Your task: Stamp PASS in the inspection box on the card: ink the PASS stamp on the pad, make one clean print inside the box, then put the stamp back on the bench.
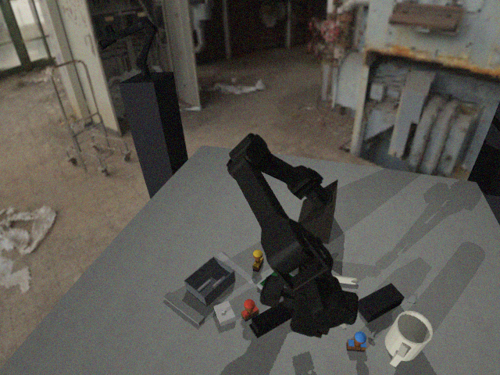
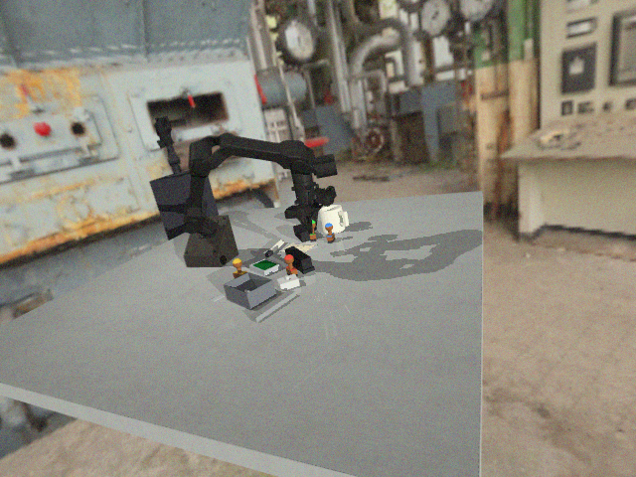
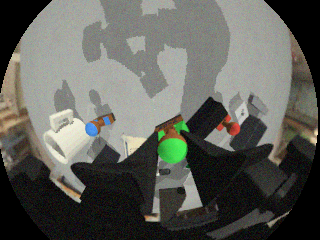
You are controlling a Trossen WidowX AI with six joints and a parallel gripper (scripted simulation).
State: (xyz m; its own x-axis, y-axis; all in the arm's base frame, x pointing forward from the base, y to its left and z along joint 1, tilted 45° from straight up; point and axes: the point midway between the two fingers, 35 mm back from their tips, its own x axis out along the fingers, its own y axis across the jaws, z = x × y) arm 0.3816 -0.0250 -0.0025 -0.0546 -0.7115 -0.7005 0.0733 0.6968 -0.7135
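My gripper tip is 140 mm past the green ink pad, 90 mm to the left of it and 80 mm above it. Round my gripper tip: blue-knobbed stamp: 130 mm to the left, 60 mm below, 10 mm ahead; then green-knobbed stamp: 10 mm below; then long black block: 60 mm to the right, 60 mm below, 40 mm behind.
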